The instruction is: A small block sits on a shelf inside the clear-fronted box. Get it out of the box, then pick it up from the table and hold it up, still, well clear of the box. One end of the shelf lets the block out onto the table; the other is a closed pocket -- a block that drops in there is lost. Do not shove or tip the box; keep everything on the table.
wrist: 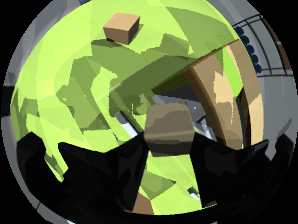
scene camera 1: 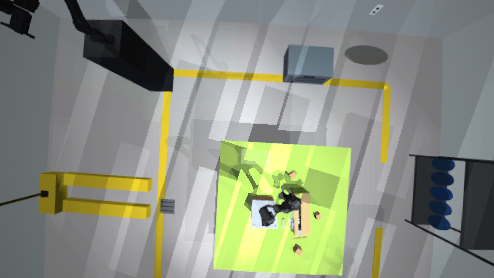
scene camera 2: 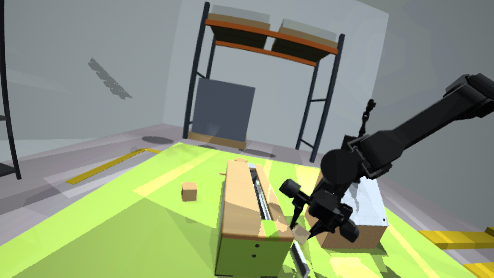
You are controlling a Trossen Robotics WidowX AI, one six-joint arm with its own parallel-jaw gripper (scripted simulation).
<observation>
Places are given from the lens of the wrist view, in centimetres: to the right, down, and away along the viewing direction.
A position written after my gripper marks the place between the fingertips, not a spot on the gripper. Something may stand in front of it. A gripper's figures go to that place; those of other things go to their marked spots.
my gripper (wrist: pixel 168 133): 2, 2, 10
tan box (wrist: pixel 221 89): 6, -2, 6
</observation>
